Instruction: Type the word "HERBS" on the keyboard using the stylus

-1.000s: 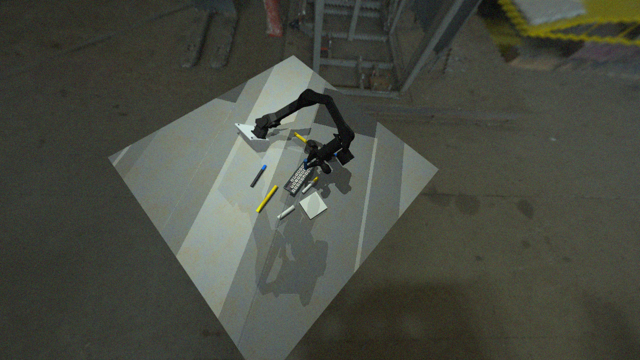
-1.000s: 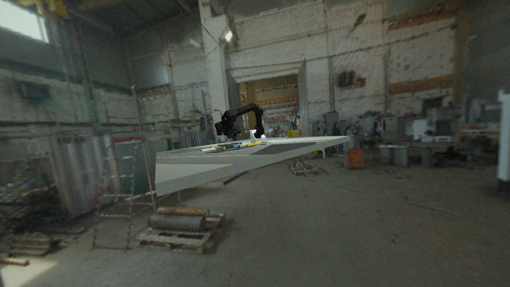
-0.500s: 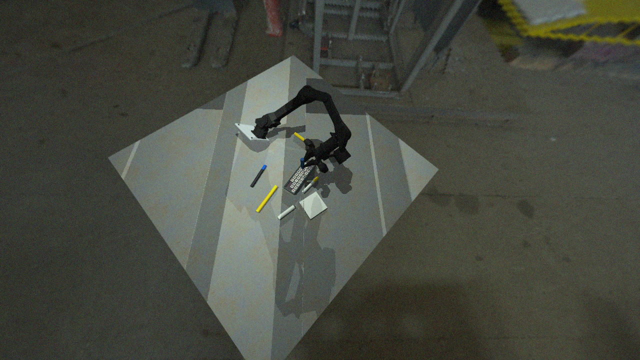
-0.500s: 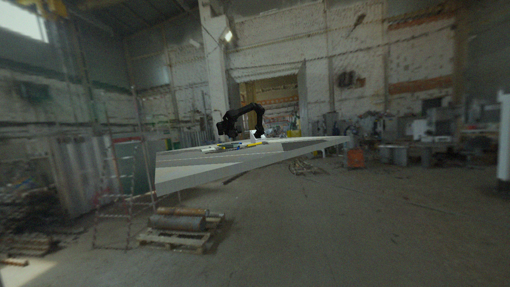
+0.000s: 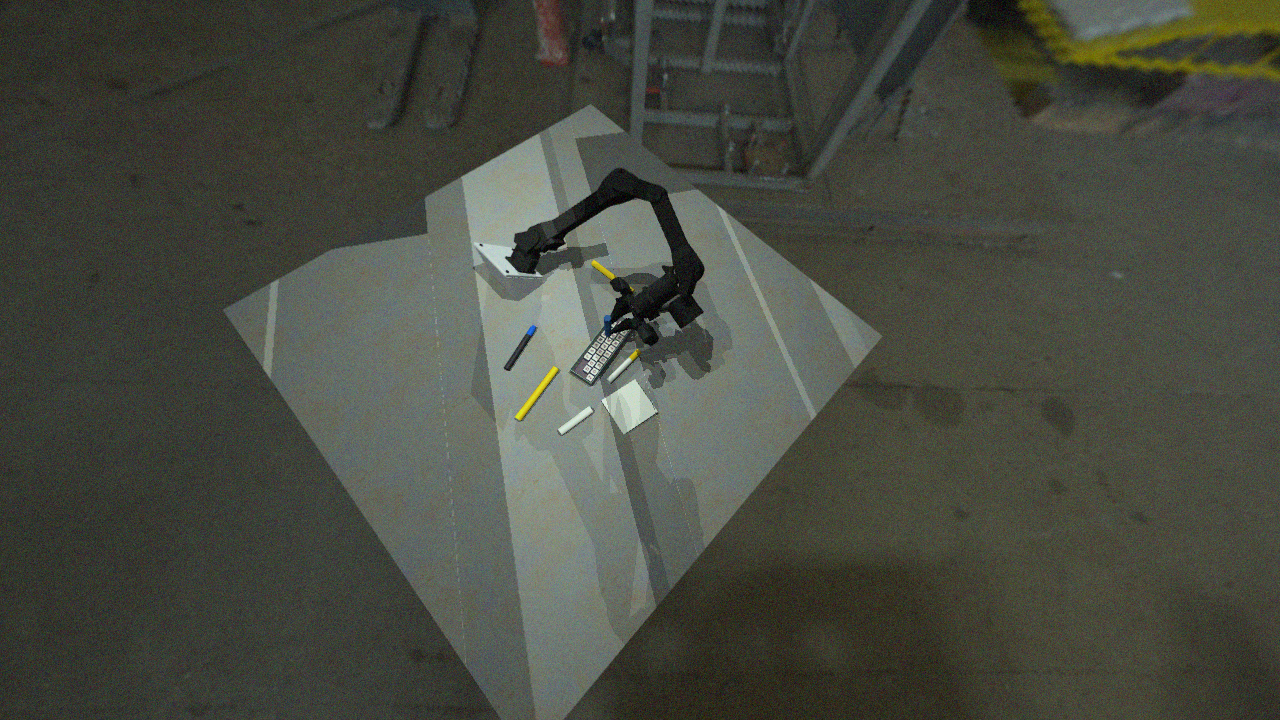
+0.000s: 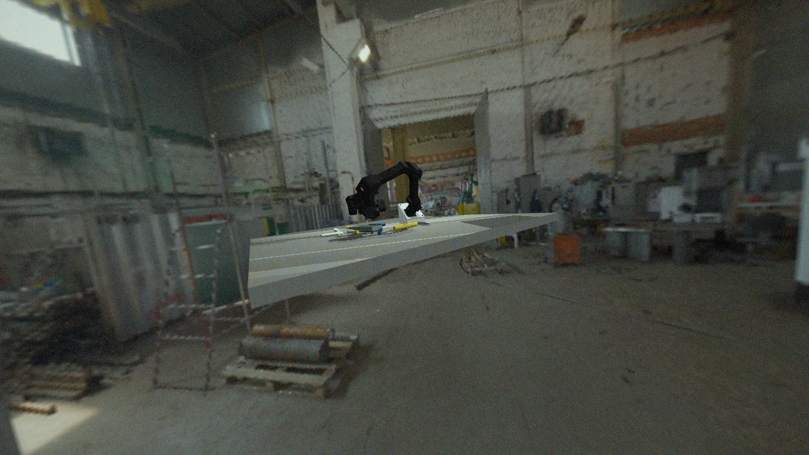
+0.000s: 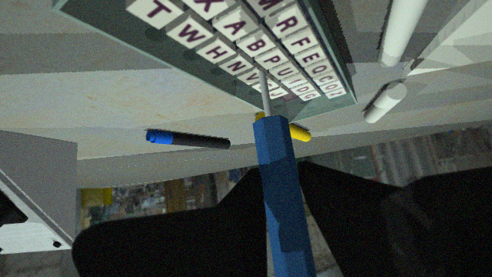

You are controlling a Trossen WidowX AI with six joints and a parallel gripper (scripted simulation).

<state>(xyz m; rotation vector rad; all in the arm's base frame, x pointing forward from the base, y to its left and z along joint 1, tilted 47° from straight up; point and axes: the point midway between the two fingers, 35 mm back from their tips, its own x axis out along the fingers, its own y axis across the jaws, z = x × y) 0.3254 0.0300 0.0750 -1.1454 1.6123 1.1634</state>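
The white-and-yellow pen is 8 cm below my gripper tip and 8 cm ahead of it. The rest, counted from my gripper tip: thin grey tip: 5 cm below; then pale paper sheet: 17 cm ahead, 8 cm to the right, 8 cm below; then blue stylus: 1 cm below.
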